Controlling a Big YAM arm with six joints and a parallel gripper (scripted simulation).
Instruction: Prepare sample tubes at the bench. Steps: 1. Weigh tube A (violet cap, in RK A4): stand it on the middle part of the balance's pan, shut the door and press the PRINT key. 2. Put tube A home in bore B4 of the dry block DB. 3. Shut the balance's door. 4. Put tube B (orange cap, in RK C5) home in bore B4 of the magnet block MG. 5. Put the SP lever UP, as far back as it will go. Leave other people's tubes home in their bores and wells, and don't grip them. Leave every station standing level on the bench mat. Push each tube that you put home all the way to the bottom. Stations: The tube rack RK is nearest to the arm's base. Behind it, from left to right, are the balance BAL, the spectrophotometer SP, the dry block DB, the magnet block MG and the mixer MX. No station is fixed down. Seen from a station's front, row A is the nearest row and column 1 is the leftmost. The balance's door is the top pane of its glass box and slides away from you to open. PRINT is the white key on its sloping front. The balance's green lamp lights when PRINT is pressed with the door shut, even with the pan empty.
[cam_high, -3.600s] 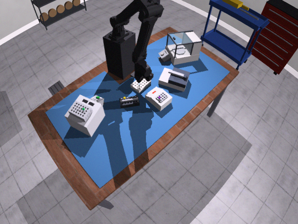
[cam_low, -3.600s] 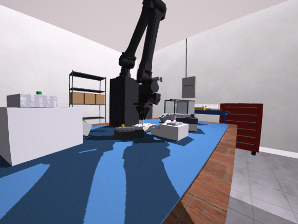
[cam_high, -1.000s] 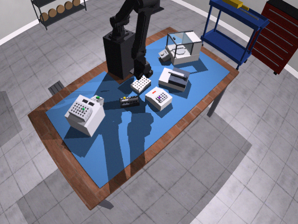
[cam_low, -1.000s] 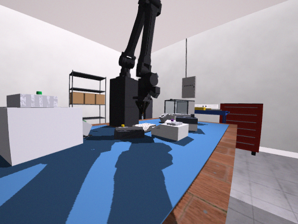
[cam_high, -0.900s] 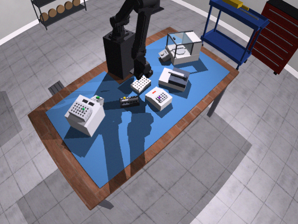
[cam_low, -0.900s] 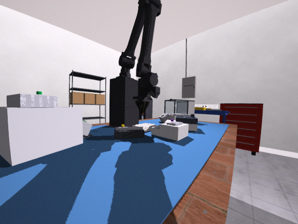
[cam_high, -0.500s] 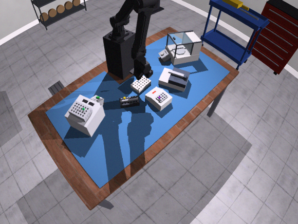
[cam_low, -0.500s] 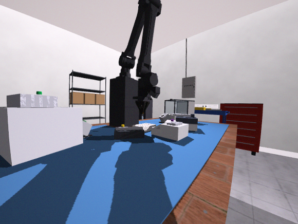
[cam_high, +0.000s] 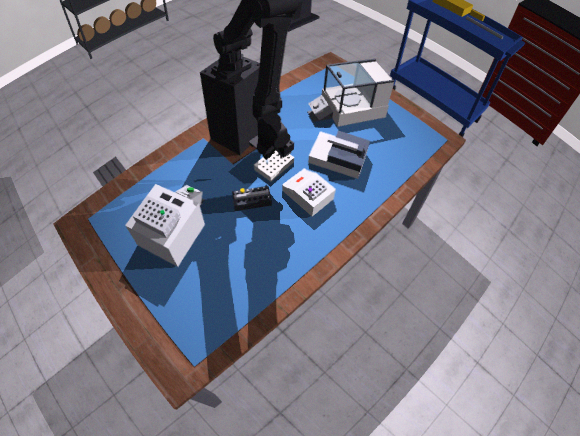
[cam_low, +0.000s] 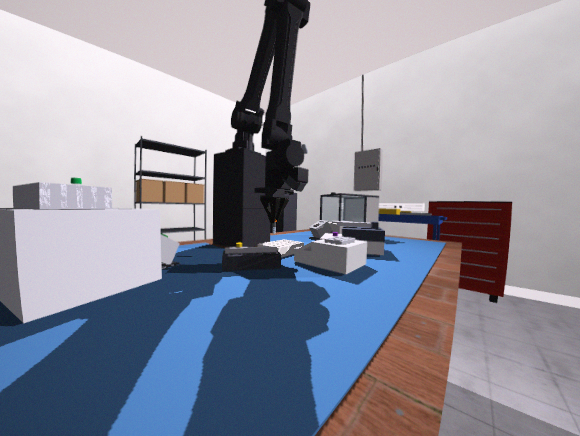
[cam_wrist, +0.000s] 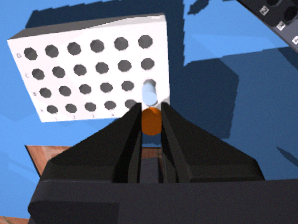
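Now: the yellow-capped tube 2 cm ahead of my hand, 13 cm to the right of it and 7 cm below it. From my hand the other things lie so: magnet block MG 5 cm ahead, 12 cm to the right, 8 cm below; then tube rack RK 1 cm behind, 5 cm to the left, 9 cm below; then dry block 17 cm ahead, 4 cm to the left, 7 cm below.
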